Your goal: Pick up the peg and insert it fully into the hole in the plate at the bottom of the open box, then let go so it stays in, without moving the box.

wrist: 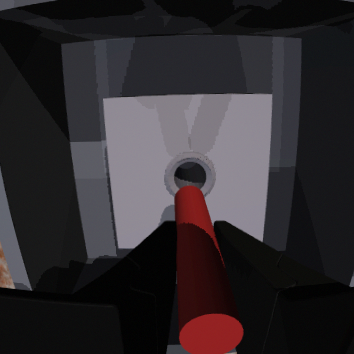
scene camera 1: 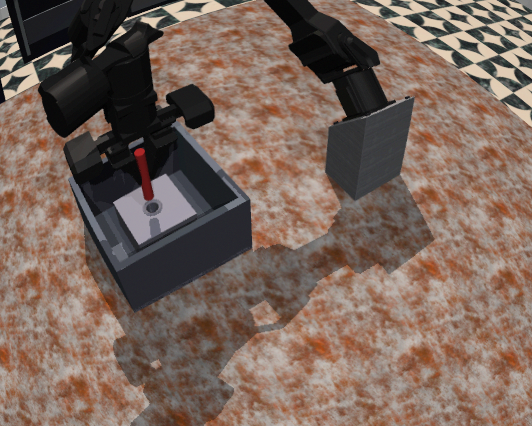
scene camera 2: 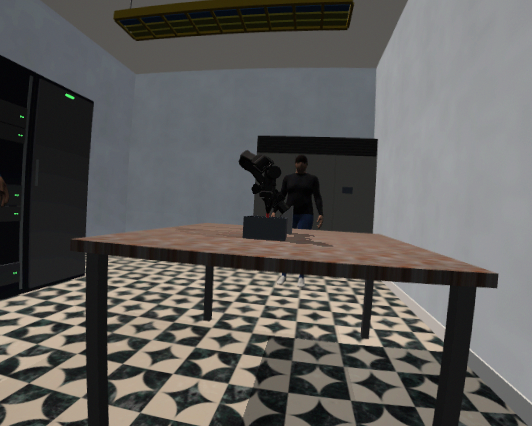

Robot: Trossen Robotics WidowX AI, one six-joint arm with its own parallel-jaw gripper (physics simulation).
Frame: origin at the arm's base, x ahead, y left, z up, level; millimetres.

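Seen in the pictures: gripper, fingertip midpoint: [wrist: 194,231] [scene camera 1: 145,180] [scene camera 2: 267,213]; arm's base, link origin: [scene camera 1: 370,111] [scene camera 2: 286,211].
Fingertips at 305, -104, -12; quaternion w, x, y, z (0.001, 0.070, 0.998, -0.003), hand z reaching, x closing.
Note:
Offsets run from my fingertips to a thing's top centre, as dx, dy, dz. "pt": to the spot under its first point. Level surfaces: height alone.
The red peg @[+0, +0, +49] [scene camera 1: 144,175] [scene camera 2: 268,215] [wrist: 200,270] is held nearly upright, leaning slightly. My gripper [scene camera 1: 151,167] [wrist: 194,231] is shut on it, with the fingers inside the open dark grey box @[-2, -3, -17] [scene camera 1: 195,255] [scene camera 2: 265,228]. The pale square plate @[-2, -3, -54] [scene camera 1: 175,212] [wrist: 135,150] lies at the box's bottom. Its round hole @[pt -6, -11, -67] [scene camera 1: 152,207] [wrist: 190,175] has a raised grey ring. In the wrist view the peg's lower end overlaps the near side of the ring; in scene camera 1 it shows just behind the hole. Whether it touches the ring cannot be told.
A tall grey block [scene camera 1: 370,150] stands right of the box, with a black jointed arm part [scene camera 1: 360,90] above it. The box walls rise close around my fingers. Shadows fall across the mottled table @[dz -115] [scene camera 1: 350,350] [scene camera 2: 210,247]. A person [scene camera 2: 301,192] stands beyond it.

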